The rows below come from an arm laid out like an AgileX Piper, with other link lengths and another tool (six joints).
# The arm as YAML. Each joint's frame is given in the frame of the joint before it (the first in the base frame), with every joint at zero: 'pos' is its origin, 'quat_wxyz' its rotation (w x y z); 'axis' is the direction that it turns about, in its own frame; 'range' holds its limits. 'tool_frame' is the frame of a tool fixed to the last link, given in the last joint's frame.
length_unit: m
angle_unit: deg
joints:
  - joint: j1
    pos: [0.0, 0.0, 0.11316]
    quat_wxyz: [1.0, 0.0, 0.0, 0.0]
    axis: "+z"
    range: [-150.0, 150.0]
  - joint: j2
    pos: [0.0, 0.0, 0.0]
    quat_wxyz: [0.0, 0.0, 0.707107, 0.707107]
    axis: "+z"
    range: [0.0, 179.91]
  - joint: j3
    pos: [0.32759, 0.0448, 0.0]
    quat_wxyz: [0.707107, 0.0, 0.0, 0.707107]
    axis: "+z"
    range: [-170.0, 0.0]
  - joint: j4
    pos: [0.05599, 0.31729, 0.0]
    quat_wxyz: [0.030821, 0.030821, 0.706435, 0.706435]
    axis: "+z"
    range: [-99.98, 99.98]
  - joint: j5
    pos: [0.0, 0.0, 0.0]
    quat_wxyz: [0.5, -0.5, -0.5, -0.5]
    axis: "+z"
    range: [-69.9, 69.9]
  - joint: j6
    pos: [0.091, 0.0, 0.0]
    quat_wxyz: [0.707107, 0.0, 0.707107, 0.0]
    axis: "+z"
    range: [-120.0, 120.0]
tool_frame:
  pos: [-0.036, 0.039, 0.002]
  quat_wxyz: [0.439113, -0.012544, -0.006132, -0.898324]
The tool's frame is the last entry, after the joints.
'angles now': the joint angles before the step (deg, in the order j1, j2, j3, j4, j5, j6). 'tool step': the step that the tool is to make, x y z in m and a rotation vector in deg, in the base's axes. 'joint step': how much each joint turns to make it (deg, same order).
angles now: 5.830, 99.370, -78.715, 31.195, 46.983, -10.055
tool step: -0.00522, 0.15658, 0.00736, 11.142, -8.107, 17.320
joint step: 18.029, 8.553, -10.331, 15.627, -5.899, -9.824
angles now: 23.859, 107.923, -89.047, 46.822, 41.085, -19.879
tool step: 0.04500, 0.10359, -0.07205, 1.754, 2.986, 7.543
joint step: 7.284, 22.036, -22.002, 2.015, 1.921, 1.036
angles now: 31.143, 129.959, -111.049, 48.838, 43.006, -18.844
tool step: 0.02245, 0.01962, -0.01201, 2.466, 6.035, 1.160
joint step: 0.000, 9.092, -13.113, 0.576, 6.856, 6.247
